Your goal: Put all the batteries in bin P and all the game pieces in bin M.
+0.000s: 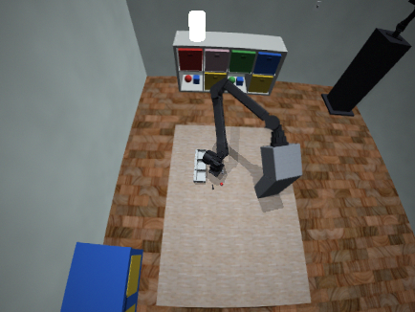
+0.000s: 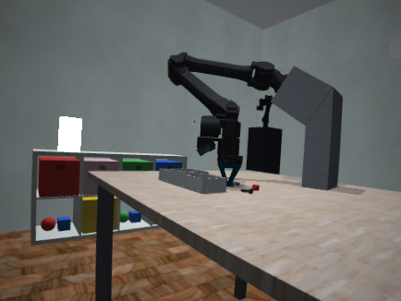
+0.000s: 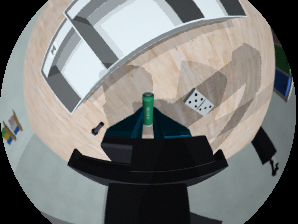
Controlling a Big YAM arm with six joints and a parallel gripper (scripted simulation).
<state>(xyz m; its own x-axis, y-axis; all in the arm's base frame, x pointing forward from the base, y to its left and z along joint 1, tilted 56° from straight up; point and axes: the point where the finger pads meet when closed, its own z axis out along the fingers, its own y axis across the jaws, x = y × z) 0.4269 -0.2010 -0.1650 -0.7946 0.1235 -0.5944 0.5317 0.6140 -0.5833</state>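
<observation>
The green piece lies right at my hand. The rest, counted from my hand: white piece (3 cm behind, 7 cm to the right); then black object (2 cm ahead, 11 cm to the left); then red game piece (4 cm behind, 8 cm to the left).
</observation>
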